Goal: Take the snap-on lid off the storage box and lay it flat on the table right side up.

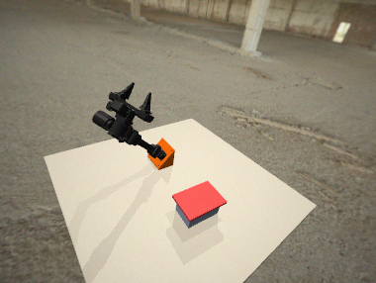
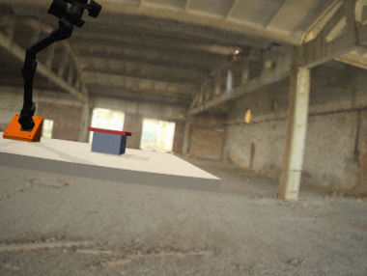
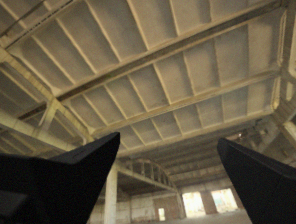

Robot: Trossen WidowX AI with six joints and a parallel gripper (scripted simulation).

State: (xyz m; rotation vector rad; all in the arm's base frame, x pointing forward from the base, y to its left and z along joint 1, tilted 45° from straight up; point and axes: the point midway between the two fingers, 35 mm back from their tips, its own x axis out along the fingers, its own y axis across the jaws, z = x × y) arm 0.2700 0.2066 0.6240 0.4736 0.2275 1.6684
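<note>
Right now my gripper tip is 19 cm short of the red lid, 25 cm to the right of it and 58 cm above it. Round my gripper tip: storage box (19 cm ahead, 25 cm to the left, 63 cm below).
</note>
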